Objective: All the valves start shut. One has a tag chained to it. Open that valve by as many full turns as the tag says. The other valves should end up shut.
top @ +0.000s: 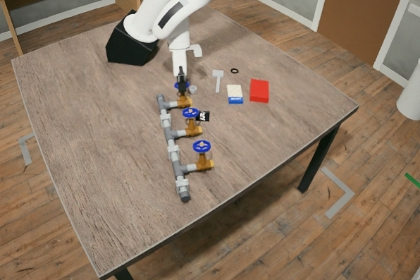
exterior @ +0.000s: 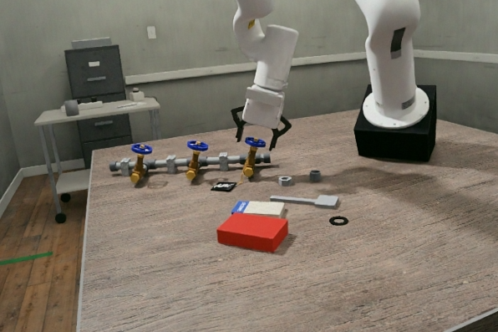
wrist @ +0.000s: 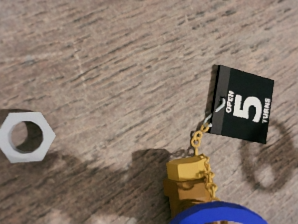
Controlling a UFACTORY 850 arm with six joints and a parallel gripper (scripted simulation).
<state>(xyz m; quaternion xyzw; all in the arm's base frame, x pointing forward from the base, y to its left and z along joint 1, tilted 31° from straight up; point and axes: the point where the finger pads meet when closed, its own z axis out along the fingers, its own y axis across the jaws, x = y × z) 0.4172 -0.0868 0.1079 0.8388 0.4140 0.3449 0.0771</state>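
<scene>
Right now my hand is 9 cm to the right of the grey hex nut, 9 cm above it and 5 cm past it. The rest, counted from my hand: grey cap 13 cm behind, 10 cm below, 9 cm to the left; then grey t-shaped tool 23 cm to the left, 10 cm below, 5 cm behind; then black tag 10 cm below, 10 cm ahead, 4 cm to the left.
</scene>
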